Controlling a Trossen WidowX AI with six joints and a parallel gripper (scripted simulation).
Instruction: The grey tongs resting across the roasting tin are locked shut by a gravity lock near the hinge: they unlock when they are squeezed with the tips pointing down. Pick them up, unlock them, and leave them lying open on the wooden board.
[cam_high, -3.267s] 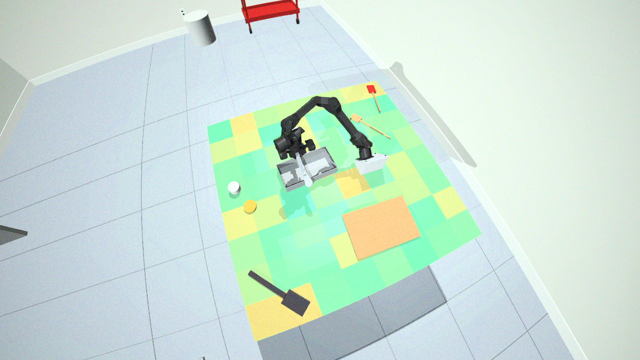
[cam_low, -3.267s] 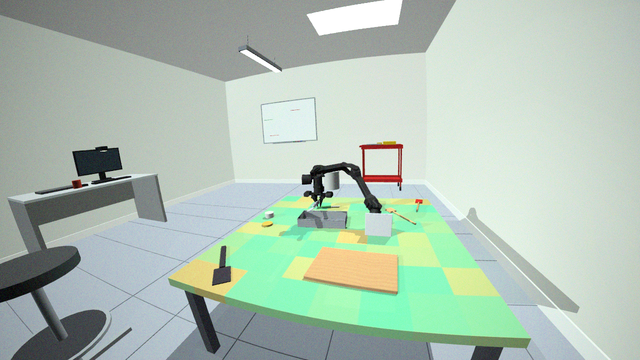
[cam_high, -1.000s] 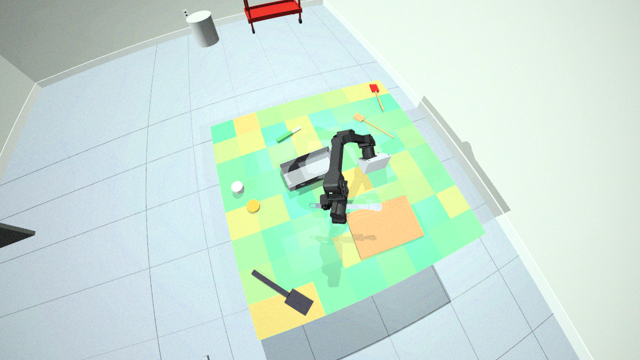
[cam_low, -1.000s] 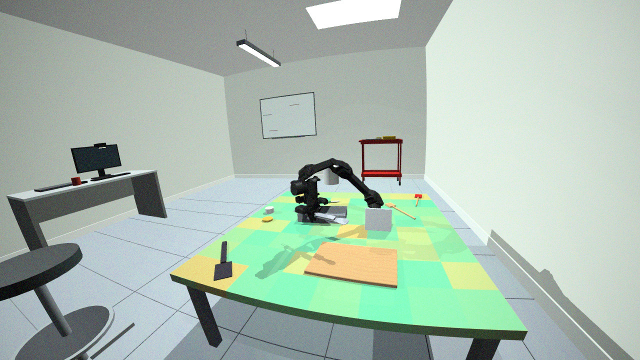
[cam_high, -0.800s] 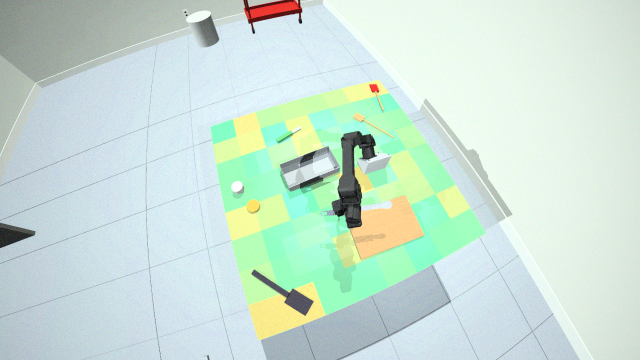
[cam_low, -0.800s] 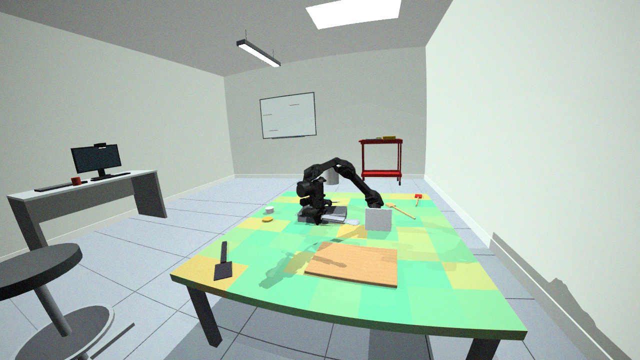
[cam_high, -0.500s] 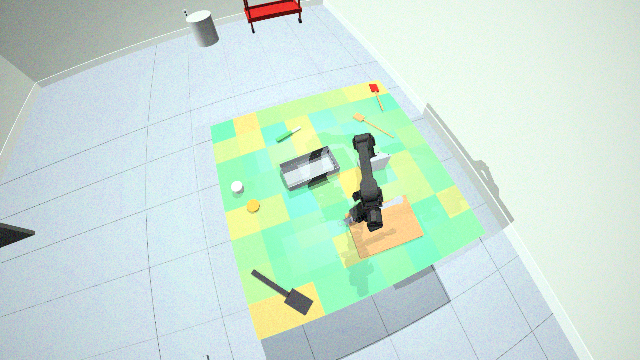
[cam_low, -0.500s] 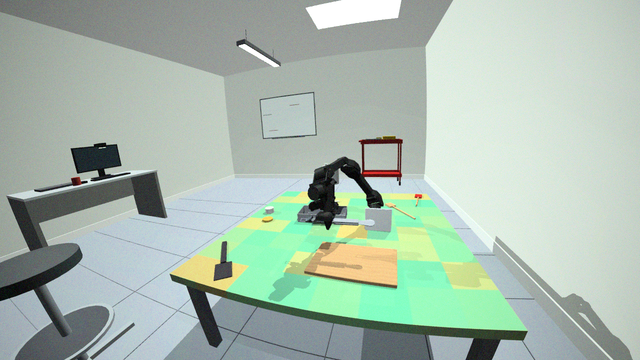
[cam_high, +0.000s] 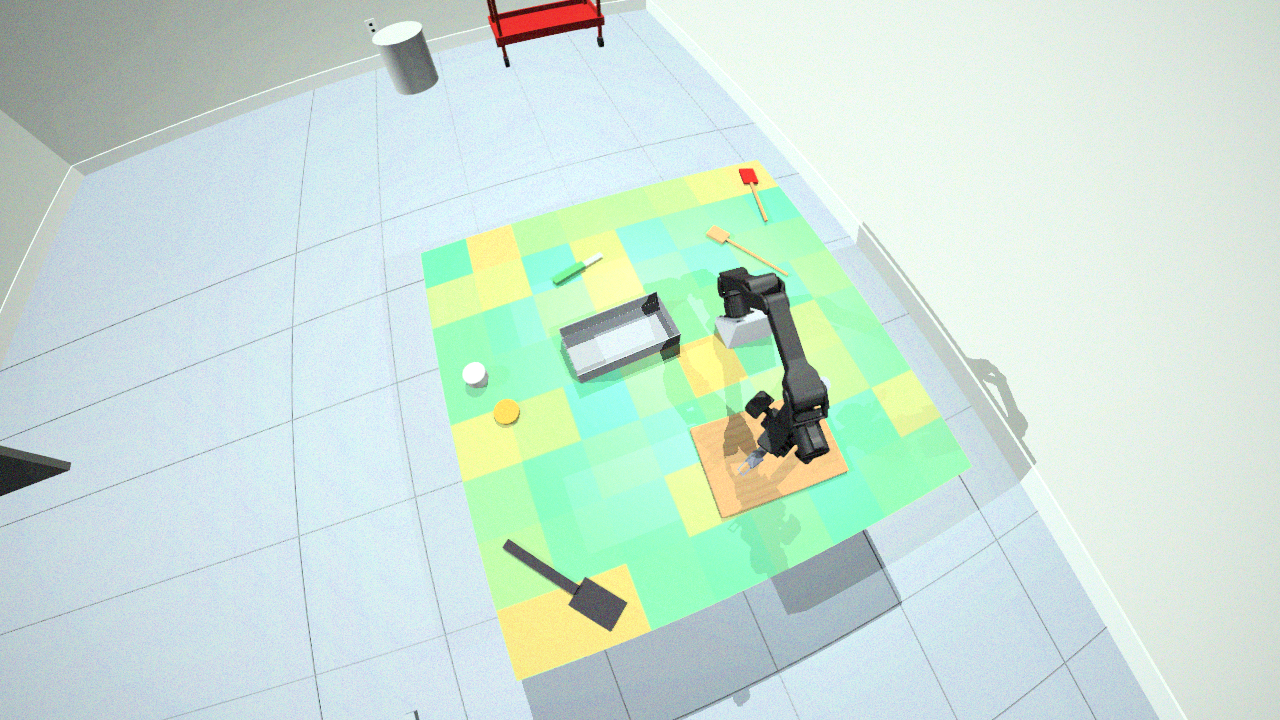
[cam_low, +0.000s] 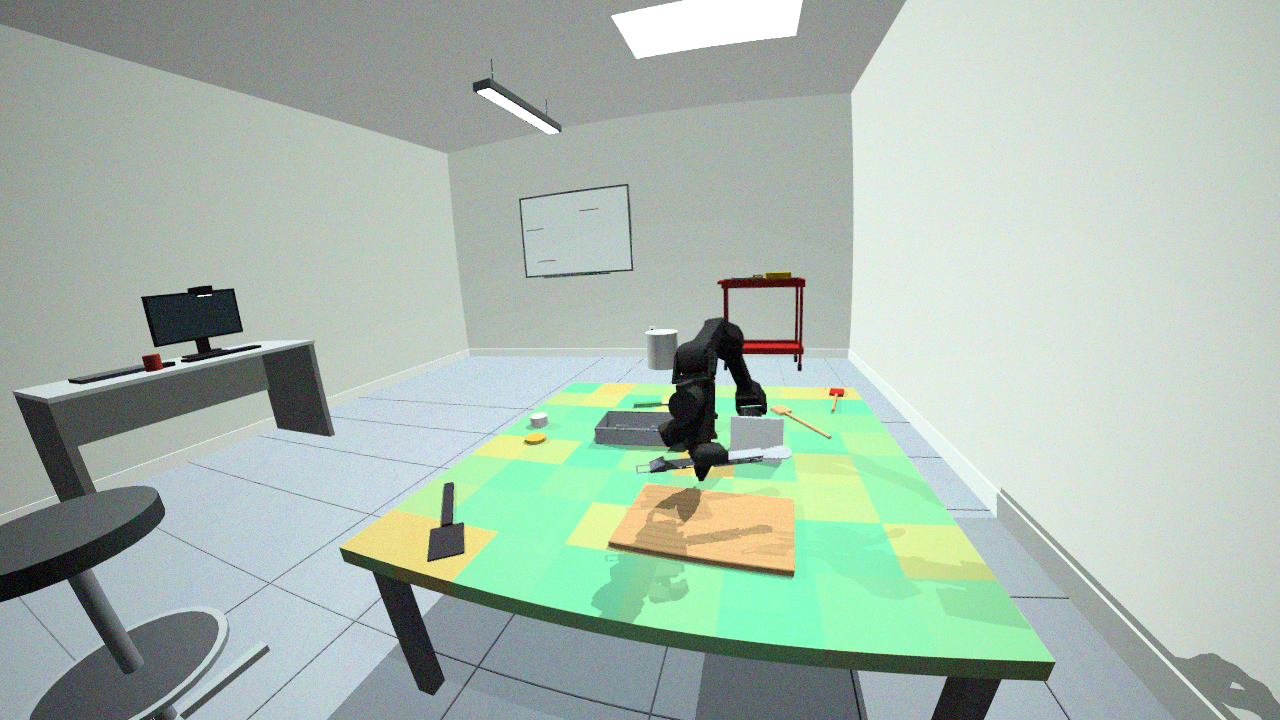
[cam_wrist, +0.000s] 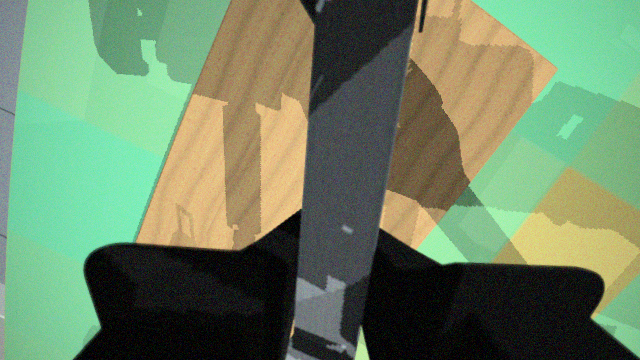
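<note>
The wooden board lies 2 cm behind my gripper tip, 1 cm to the left of it and 10 cm below it. From my gripper tip the other things lie so: roasting tin: 18 cm ahead, 46 cm to the right, 8 cm below; black spatula: 58 cm ahead, 6 cm to the left, 11 cm below; red spatula: 55 cm behind, 80 cm to the right, 10 cm below.
</note>
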